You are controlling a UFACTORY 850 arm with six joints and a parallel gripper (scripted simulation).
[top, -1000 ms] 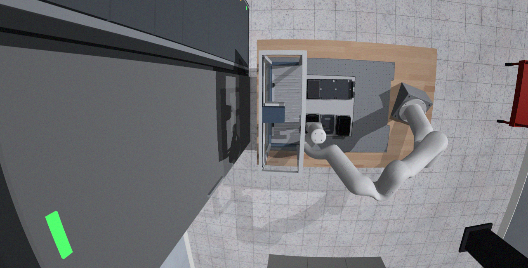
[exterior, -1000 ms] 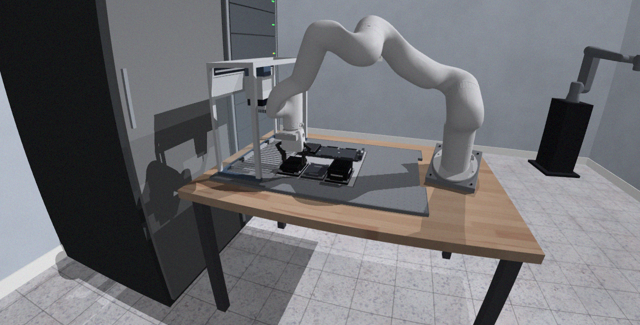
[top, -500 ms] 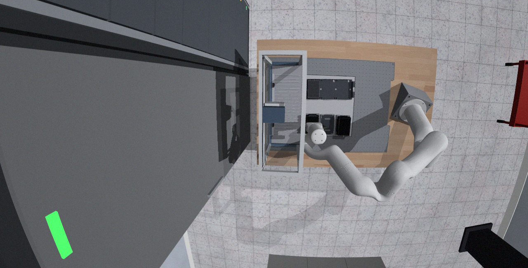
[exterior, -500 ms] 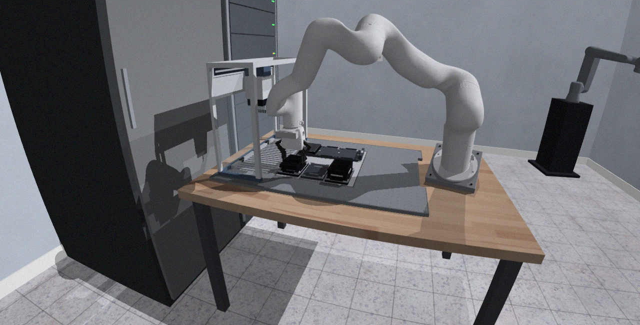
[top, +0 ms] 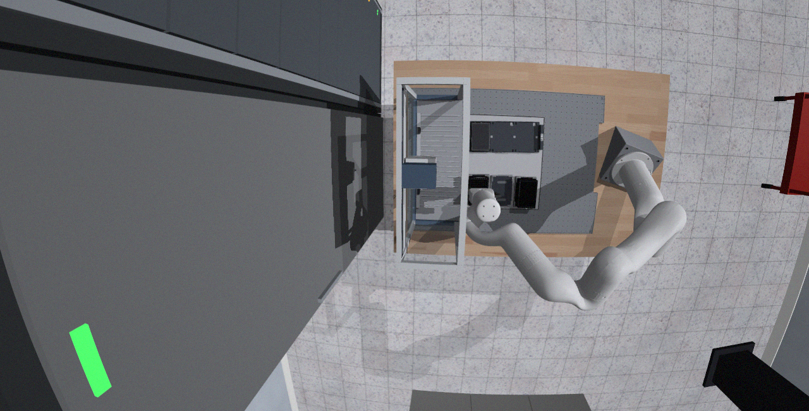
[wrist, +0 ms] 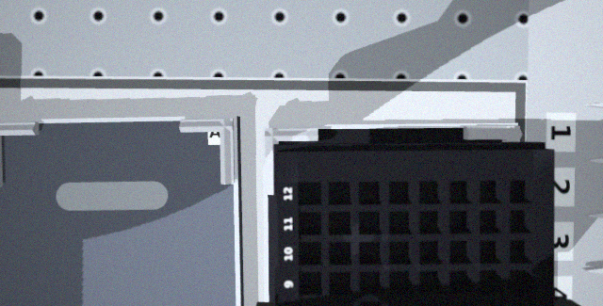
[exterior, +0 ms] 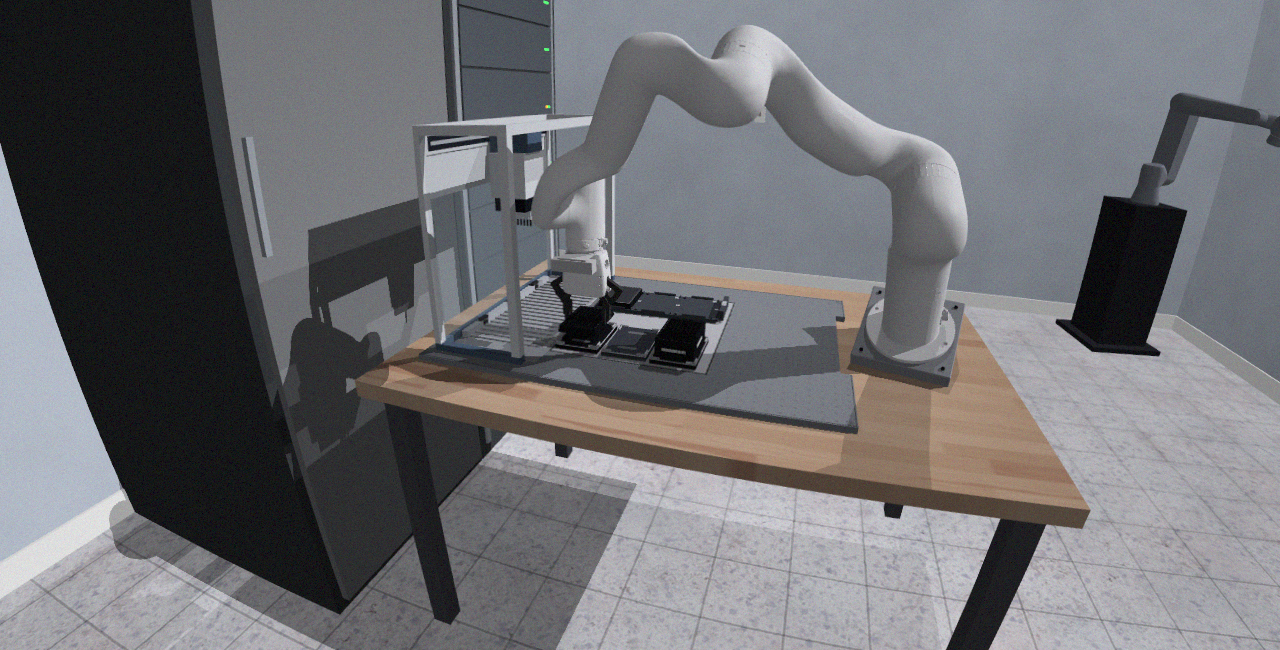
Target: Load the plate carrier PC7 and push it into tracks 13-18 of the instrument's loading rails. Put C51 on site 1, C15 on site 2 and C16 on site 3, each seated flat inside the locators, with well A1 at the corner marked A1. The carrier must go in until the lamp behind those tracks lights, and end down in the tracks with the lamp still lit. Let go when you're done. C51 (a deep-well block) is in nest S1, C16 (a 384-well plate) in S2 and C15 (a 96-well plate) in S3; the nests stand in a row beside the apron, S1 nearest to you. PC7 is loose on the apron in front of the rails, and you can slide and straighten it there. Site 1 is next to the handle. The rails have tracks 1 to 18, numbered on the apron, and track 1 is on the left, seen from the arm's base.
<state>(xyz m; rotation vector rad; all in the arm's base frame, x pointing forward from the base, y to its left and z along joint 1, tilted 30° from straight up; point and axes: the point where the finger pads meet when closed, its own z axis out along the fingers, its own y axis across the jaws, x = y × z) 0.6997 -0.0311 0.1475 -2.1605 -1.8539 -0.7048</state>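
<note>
My gripper is now 230 mm to the left of the plate carrier PC7, 140 mm past it and 40 mm above it. The rest, counted from my hand: nest S2: 110 mm behind, 50 mm below, 10 mm to the left; then plate C15: 10 mm below; then frame post: 190 mm above, 150 mm to the left, 110 mm ahead.
</note>
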